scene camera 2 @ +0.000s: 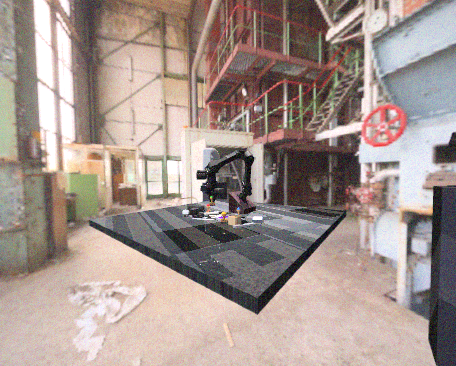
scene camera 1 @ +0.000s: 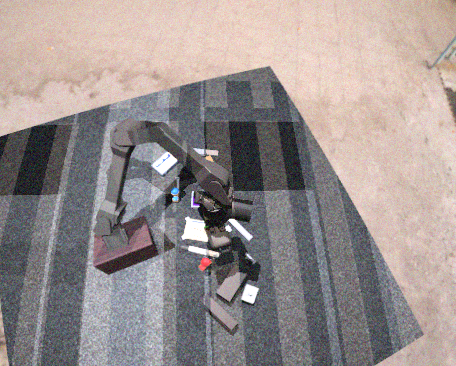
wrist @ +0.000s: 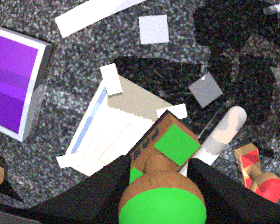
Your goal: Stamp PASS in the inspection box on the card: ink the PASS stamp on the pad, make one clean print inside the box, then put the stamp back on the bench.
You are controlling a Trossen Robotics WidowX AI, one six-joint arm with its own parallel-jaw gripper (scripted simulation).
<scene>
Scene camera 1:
my gripper: 211,226
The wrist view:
my gripper: 159,166
white marker: 230,124
card: 121,111
</scene>
